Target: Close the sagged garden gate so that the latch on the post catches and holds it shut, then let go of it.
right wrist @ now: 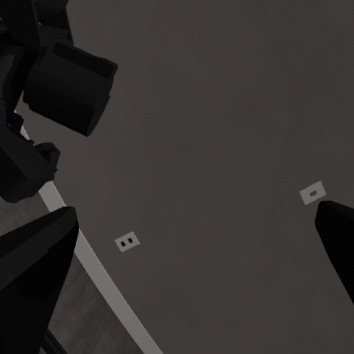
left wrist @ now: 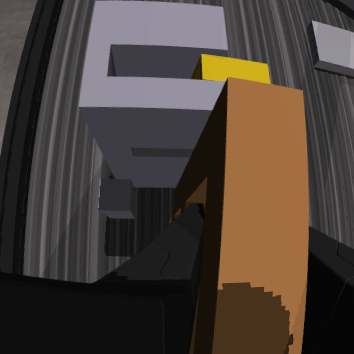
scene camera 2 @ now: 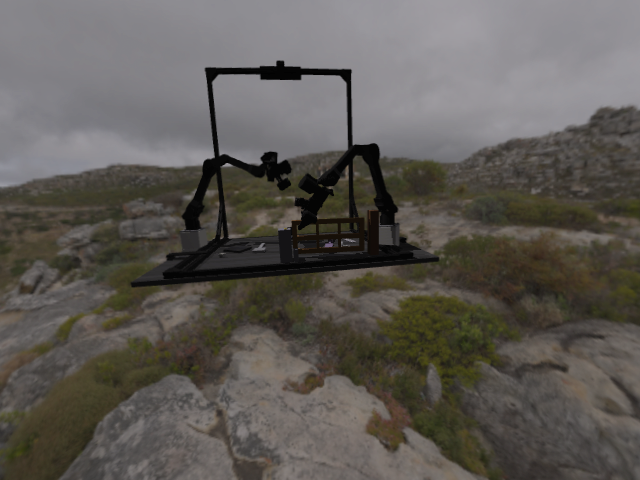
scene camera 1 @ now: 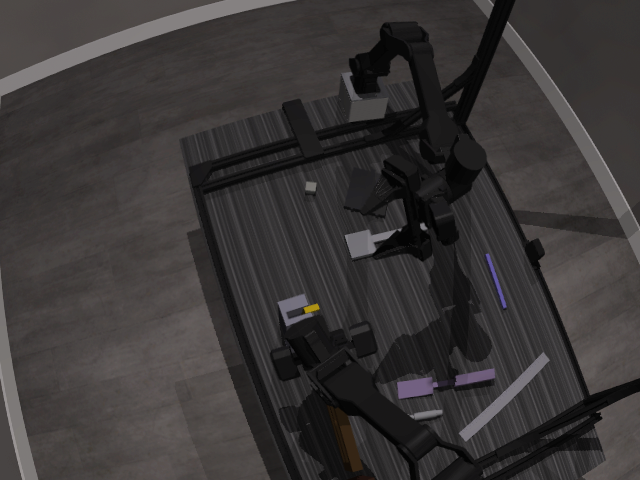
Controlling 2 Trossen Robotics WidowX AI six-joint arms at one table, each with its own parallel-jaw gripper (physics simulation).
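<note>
The brown gate stands upright between the brown hinge post and the grey latch post. In the left wrist view the gate's free end is close beside the latch post and partly overlaps the yellow latch piece, which sticks out of the post's slot. Whether the latch has caught cannot be told. My left gripper is shut on the gate's top near its free end. My right gripper is open and empty, raised above the table.
In scene camera 1, a white paddle-shaped piece and a dark plate lie below the right gripper. A small pale cube, a blue stick, a purple tool, a white pen-like piece and a long pale strip lie around the table.
</note>
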